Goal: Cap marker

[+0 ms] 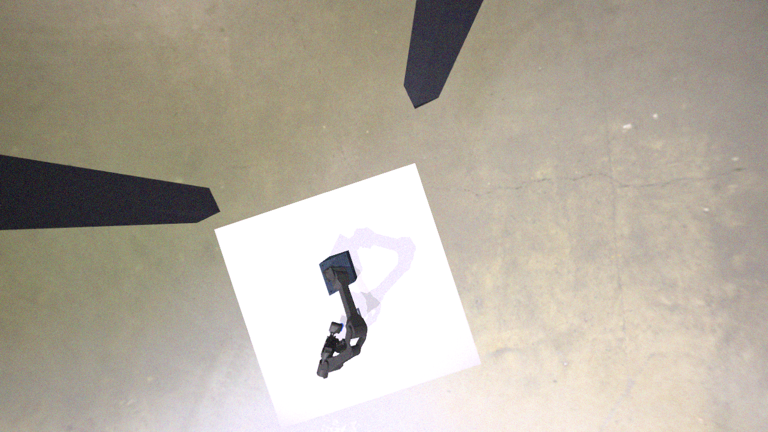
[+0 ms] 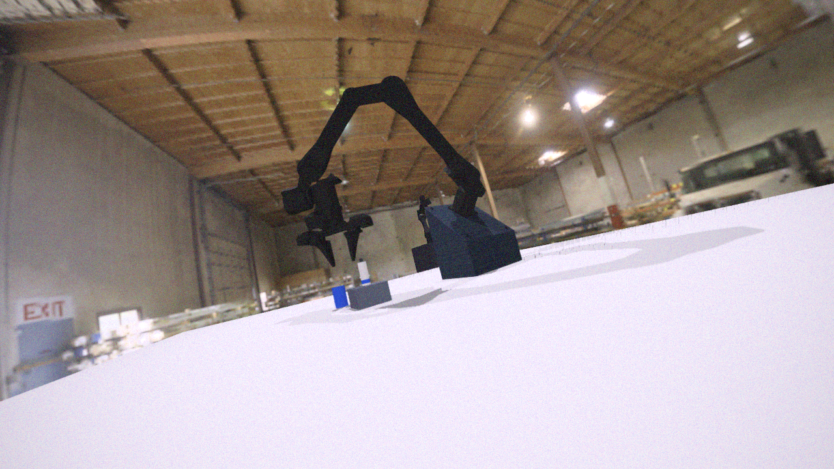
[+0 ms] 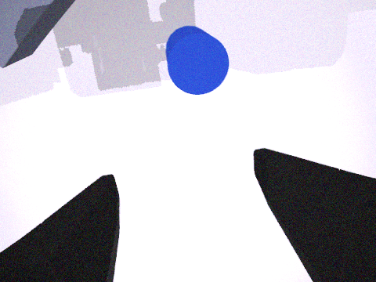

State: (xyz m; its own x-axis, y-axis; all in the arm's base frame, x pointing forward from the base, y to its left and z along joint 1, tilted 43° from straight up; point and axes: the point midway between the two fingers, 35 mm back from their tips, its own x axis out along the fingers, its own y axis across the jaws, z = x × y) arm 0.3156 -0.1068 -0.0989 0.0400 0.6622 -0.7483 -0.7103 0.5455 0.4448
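The blue cap lies 3 cm ahead of my gripper tip, 1 cm to the left of it and 7 cm below it. Also, from my gripper tip: grey holder block 12 cm to the left, 8 cm below.
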